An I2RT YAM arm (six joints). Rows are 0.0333 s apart.
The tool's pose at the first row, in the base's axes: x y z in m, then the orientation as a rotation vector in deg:
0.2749 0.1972 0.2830 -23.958 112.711 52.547
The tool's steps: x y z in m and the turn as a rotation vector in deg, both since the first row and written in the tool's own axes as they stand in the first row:
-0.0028 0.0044 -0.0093 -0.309 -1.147 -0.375
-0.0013 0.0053 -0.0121 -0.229 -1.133 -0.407
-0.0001 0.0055 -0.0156 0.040 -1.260 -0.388
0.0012 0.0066 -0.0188 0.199 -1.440 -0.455
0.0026 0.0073 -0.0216 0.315 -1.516 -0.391
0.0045 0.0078 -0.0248 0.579 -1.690 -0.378
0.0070 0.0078 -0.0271 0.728 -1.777 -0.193
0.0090 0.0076 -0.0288 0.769 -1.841 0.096
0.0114 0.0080 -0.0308 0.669 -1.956 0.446
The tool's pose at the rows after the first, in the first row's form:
0.2683 0.1931 0.2903 -23.878 111.412 52.673
0.2653 0.1917 0.2903 -23.870 111.443 52.572
0.2625 0.1893 0.2905 -23.631 111.438 52.316
0.2592 0.1877 0.2909 -23.509 111.311 52.120
0.2564 0.1862 0.2910 -23.342 111.310 52.046
0.2532 0.1843 0.2906 -23.088 111.257 51.794
0.2505 0.1828 0.2893 -22.782 111.303 51.763
0.2485 0.1815 0.2880 -22.452 111.367 51.905
0.2458 0.1804 0.2868 -22.117 111.353 52.230

